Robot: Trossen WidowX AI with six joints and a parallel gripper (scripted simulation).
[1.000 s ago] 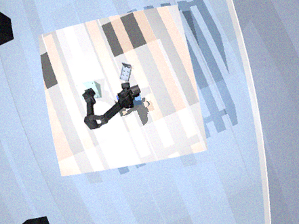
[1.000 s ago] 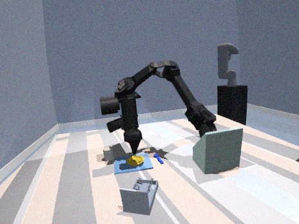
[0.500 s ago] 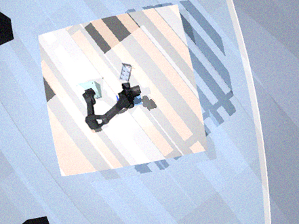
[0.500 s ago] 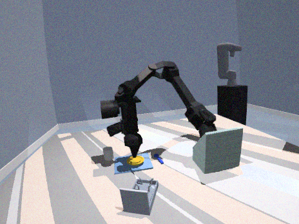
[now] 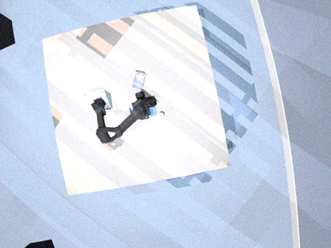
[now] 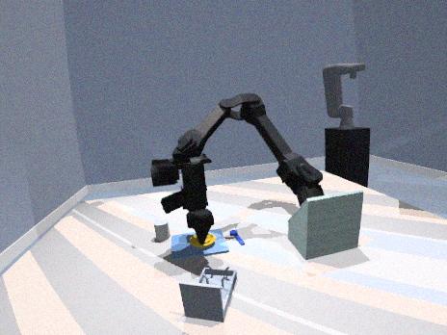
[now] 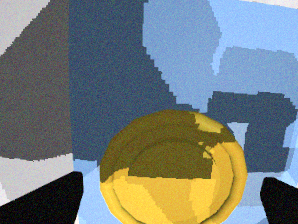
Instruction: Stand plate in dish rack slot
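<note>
My gripper tip is now 1 cm above the yellow plate. Also, from my gripper tip: grey dish rack: 2 cm ahead, 20 cm to the left, 1 cm below; then blue spoon: 10 cm behind, 1 cm to the right, 3 cm below; then blue mat: 1 cm ahead, 1 cm to the right, 3 cm below.
</note>
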